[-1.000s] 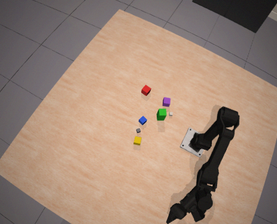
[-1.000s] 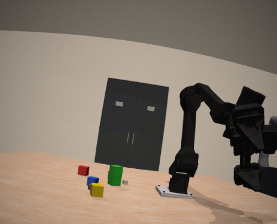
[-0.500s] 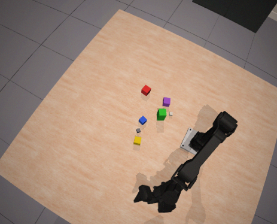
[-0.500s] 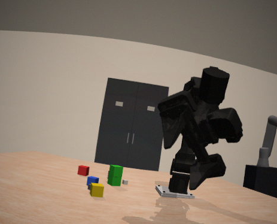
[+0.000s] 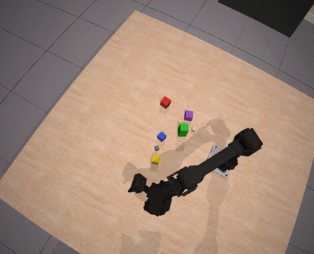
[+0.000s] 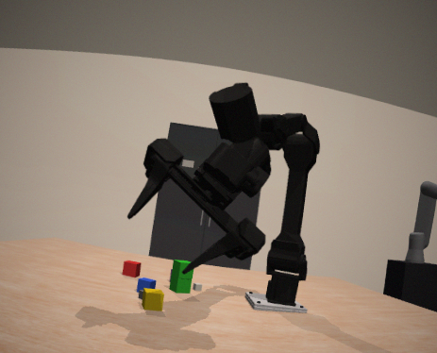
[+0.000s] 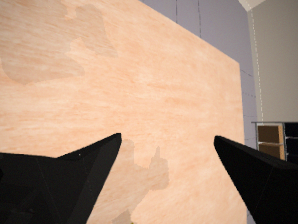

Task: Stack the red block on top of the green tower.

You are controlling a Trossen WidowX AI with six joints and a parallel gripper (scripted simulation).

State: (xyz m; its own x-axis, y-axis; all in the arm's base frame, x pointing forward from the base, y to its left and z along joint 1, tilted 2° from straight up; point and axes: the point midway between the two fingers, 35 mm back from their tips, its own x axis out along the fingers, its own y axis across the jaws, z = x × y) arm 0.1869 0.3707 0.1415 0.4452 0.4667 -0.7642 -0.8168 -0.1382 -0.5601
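My gripper tip is now 460 mm to the left of the red block, 200 mm short of it and 120 mm above it. Round my gripper tip: blue block: 310 mm to the right, 120 mm below, 100 mm ahead; then small grey cube: 250 mm to the right, 130 mm below, 90 mm ahead; then yellow block: 200 mm to the right, 120 mm below, 50 mm ahead.
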